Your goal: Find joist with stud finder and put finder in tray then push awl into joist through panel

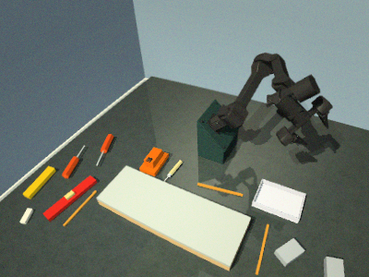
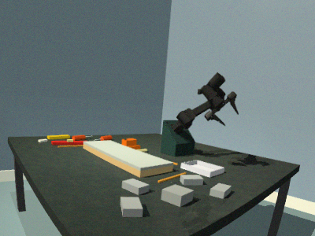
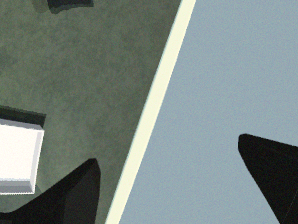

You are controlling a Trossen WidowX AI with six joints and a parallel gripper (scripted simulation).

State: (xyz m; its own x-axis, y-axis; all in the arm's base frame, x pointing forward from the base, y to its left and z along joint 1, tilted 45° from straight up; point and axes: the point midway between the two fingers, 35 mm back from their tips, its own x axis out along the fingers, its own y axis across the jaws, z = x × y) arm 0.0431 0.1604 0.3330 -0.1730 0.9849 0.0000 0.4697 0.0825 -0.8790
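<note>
My gripper tip is now 15 cm short of the orange stud finder, 57 cm to the left of it and 20 cm above it. Also, from my gripper tip: white tray: 12 cm ahead, 6 cm to the right, 23 cm below; awl: 16 cm ahead, 48 cm to the right, 23 cm below; square indicator: 17 cm ahead, 57 cm to the right, 18 cm below.
</note>
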